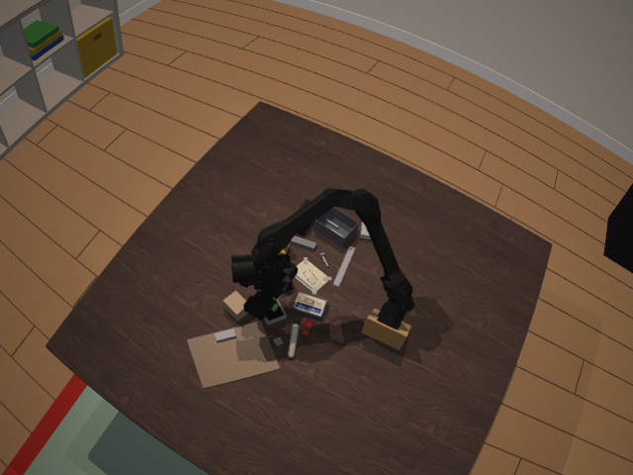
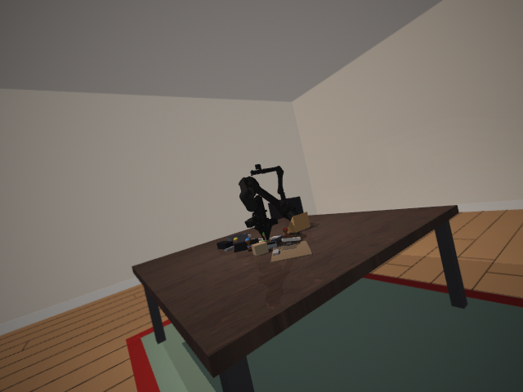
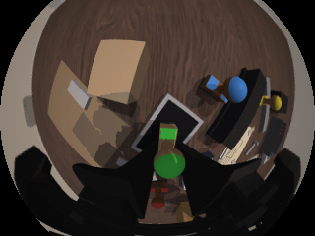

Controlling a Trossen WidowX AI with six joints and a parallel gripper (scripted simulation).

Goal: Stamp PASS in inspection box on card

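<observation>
My gripper tip is now right at the green-knobbed stamp. Also, from my gripper tip: cardboard cube (8 cm ahead, 5 cm to the left, 1 cm below); dark ink pad (3 cm below); blue stamp (7 cm ahead, 7 cm to the right, 2 cm below).
</observation>
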